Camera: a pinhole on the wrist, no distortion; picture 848 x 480 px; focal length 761.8 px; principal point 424.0 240.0 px. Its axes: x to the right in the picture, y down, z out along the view. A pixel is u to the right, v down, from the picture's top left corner.
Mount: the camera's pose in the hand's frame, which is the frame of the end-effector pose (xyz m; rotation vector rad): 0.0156 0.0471 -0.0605 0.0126 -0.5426 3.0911
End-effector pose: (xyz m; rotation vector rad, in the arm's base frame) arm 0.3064 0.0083 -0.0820 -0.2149 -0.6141 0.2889
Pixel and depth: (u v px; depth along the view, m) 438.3 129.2 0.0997
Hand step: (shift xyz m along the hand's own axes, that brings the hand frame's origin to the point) 0.0145 0.0268 0.0382
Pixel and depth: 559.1 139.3 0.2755
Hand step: -0.0311 -0.0124 0.2113
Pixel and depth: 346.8 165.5 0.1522
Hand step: 0.0322 0.0092 0.0875
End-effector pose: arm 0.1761 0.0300 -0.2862 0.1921 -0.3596 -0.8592
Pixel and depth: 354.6 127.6 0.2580
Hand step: 0.0412 -0.0050 0.1948
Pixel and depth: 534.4 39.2 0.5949
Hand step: -0.0655 -0.0079 0.5529
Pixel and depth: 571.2 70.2 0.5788
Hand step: -0.0914 -0.0285 0.5286
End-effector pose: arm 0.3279 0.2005 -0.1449 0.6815 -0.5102 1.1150
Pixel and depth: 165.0 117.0 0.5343
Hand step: 0.2016 -0.0541 0.4697
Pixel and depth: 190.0 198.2 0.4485
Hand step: 0.1568 -0.0828 0.3684
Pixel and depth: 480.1 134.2 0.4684
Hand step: -0.0152 -0.0512 0.4023
